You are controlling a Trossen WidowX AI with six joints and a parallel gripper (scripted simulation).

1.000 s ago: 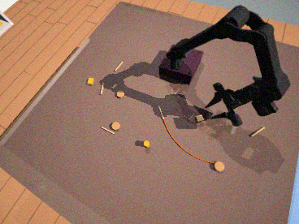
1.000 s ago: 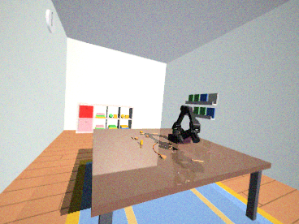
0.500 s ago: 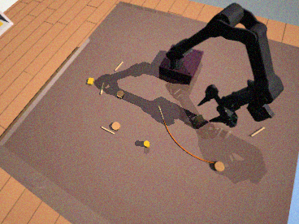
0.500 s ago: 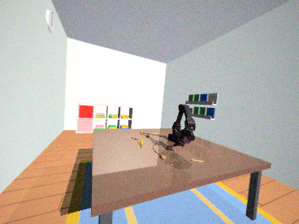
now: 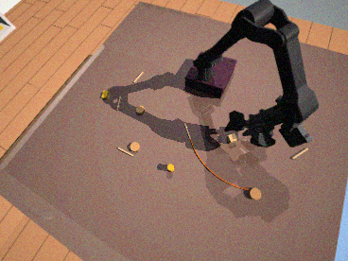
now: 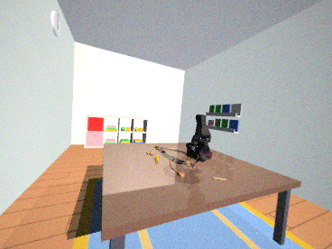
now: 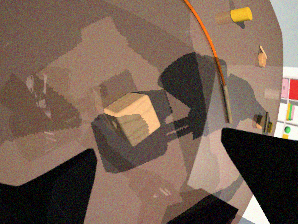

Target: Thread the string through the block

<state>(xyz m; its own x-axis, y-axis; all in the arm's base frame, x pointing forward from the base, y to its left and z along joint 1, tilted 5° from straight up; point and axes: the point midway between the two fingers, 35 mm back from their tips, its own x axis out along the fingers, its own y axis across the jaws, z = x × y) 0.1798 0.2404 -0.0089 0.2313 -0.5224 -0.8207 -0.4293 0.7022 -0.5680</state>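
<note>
Right now the small wooden block is 1 cm ahead of my gripper tip, 1 cm to the left of it and 4 cm below it. Also, from my gripper tip: yellow cylinder (24 cm ahead, 15 cm to the right, 3 cm below); thin wooden stick (8 cm ahead, 16 cm to the right, 5 cm below); yellow cube (10 cm ahead, 62 cm to the right, 4 cm below).
</note>
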